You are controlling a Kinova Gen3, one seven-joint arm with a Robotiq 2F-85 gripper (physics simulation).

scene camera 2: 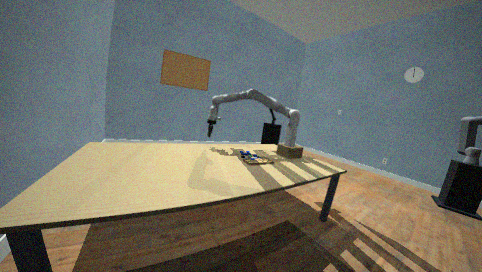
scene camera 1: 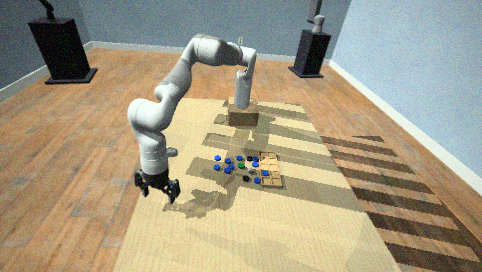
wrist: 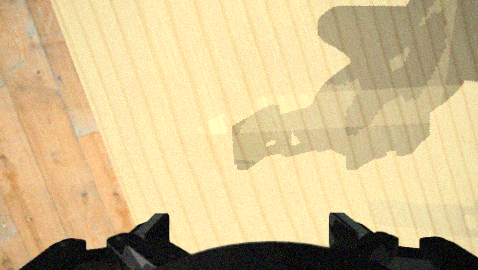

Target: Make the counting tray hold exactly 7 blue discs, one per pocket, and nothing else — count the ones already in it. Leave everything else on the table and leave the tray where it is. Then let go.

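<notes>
The wooden counting tray [scene camera 1: 271, 186] [scene camera 2: 260, 163] lies on the table with its pockets up. One blue disc [scene camera 1: 265, 173] shows in its left column. Three blue discs, including one [scene camera 1: 257, 180] near the front, lie close to the tray's left side. Several more blue discs, including one [scene camera 1: 217, 158] at the far left, lie loosely grouped further left. In scene camera 2 the discs [scene camera 2: 245, 153] are too small to count. My gripper [scene camera 1: 159, 197] [scene camera 2: 210, 135] [wrist: 249, 231] is open and empty, high above the table's left part, well left of the discs, pointing down.
A green disc [scene camera 1: 241, 165], a black disc [scene camera 1: 250, 158] at the back, another black disc [scene camera 1: 246, 178] at the front and a small white cube [scene camera 1: 250, 171] lie among the blue discs. The arm's wooden base block [scene camera 1: 243, 118] stands behind them. Striped shadows cross the tray.
</notes>
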